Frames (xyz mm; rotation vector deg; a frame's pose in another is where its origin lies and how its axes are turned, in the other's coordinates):
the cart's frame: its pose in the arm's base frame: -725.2 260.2 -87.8 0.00 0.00 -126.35
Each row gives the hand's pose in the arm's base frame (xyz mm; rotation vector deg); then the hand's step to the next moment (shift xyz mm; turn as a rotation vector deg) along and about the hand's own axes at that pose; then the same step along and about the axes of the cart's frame.
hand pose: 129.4 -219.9 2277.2 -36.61 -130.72 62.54
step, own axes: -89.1 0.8 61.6 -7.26 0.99 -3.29
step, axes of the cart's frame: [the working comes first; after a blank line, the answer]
step, axes of the arm's base frame: 27.8 -88.3 -56.2 7.72 -2.05 -0.88

54.6 74.7 -56.2 -2.92 7.43 -0.88
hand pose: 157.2 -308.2 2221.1 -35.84 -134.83 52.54
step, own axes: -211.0 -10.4 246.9 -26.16 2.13 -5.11
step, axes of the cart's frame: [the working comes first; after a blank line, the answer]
step, axes of the arm's base frame: 2.4 -246.0 -212.2 23.29 -11.50 -6.36

196.7 147.8 -212.2 -4.54 25.57 -6.36
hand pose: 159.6 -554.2 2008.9 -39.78 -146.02 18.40
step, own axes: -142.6 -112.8 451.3 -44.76 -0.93 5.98
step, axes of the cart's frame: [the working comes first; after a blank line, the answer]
step, axes of the arm's base frame: -165.5 -214.4 -404.2 30.55 -24.97 -21.99

270.7 -6.2 -404.2 2.01 39.40 -21.99
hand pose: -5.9 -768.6 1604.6 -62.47 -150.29 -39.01
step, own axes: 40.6 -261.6 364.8 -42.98 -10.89 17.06
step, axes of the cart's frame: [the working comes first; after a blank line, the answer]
step, axes of the arm's base frame: -224.0 43.9 -388.7 21.92 -24.55 -34.26

97.4 -206.4 -388.7 6.78 32.21 -34.26
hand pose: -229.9 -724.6 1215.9 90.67 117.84 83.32
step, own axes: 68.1 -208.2 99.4 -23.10 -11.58 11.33
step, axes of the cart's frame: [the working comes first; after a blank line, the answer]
step, axes of the arm's base frame: -101.3 120.9 -181.6 9.43 -11.72 -23.87

-37.3 -153.2 -181.6 3.85 14.54 -23.87
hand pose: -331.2 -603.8 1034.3 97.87 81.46 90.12
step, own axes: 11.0 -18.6 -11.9 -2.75 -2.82 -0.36
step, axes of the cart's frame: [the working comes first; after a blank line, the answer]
step, axes of the arm's base frame: -19.8 12.9 -6.9 -0.99 -1.38 -3.57

1.3 -23.6 -6.9 1.70 0.02 -3.57
